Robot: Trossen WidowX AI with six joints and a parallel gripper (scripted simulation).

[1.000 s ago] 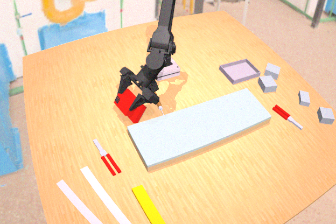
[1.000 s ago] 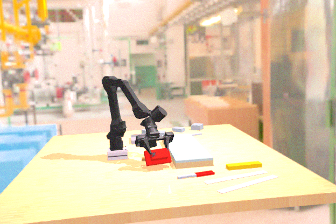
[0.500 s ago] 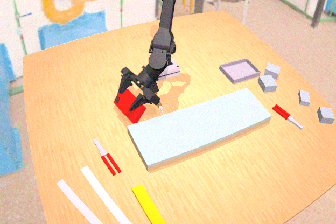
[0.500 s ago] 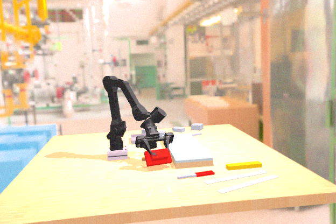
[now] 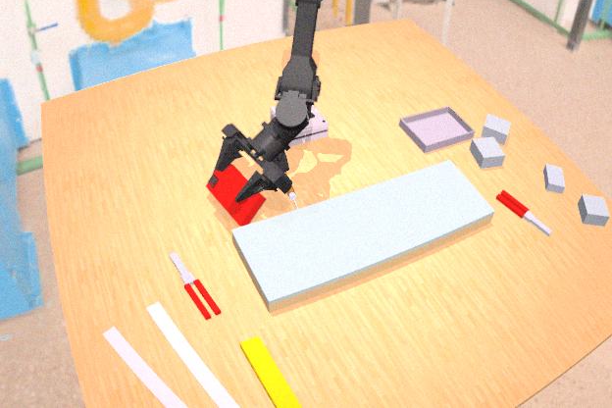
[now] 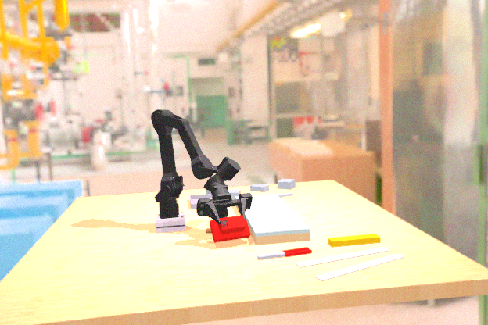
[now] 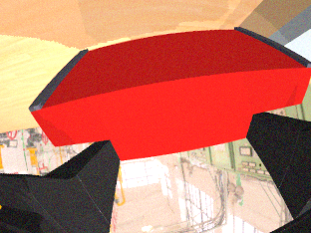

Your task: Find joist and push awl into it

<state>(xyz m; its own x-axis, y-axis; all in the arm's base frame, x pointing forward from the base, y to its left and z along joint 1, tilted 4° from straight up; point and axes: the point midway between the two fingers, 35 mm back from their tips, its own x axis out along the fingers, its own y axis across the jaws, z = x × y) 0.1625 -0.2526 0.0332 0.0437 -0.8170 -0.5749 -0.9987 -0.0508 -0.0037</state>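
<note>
Now: the awl 14 cm to the left of my gripper tip, 7 cm below it and 2 cm ahead of it. From my gripper tip the other things lie so: red stud finder (2 cm behind, 1 cm below); yellow strip (36 cm ahead, 13 cm to the right, 7 cm below); lilac tray (58 cm to the left, 6 cm below, 3 cm ahead).
</note>
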